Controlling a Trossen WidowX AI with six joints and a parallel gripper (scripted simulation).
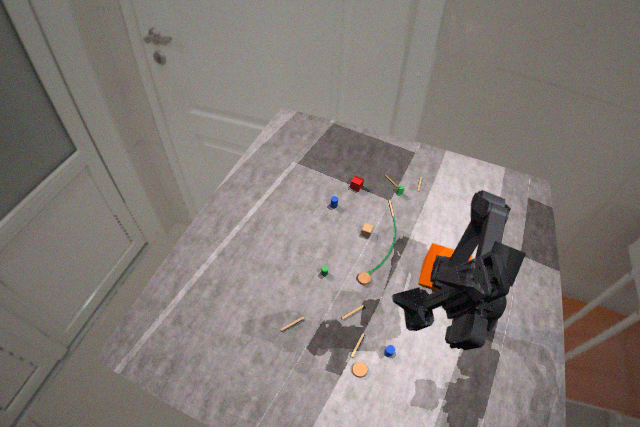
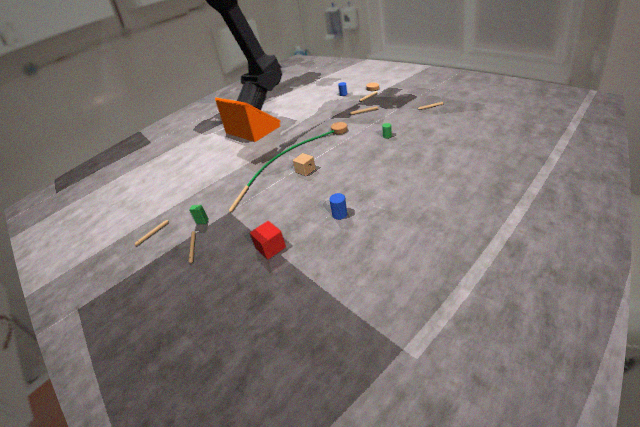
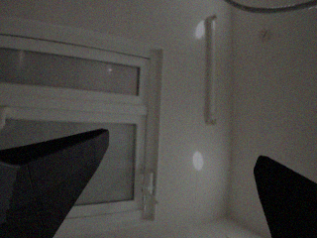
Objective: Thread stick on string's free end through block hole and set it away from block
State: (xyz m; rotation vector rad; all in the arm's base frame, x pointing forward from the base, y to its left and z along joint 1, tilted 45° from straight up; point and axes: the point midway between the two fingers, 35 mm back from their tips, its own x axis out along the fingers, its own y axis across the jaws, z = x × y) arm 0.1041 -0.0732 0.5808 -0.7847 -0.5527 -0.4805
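Now: the wooden block 52 cm below my gripper tip, 48 cm to the right of it and 8 cm ahead of it. The rest, counted from my gripper tip: red cube 68 cm to the right, 52 cm below, 16 cm ahead; then green cylinder 52 cm below, 29 cm to the right, 18 cm ahead; then thin wooden stick 59 cm to the right, 53 cm below, 1 cm ahead.
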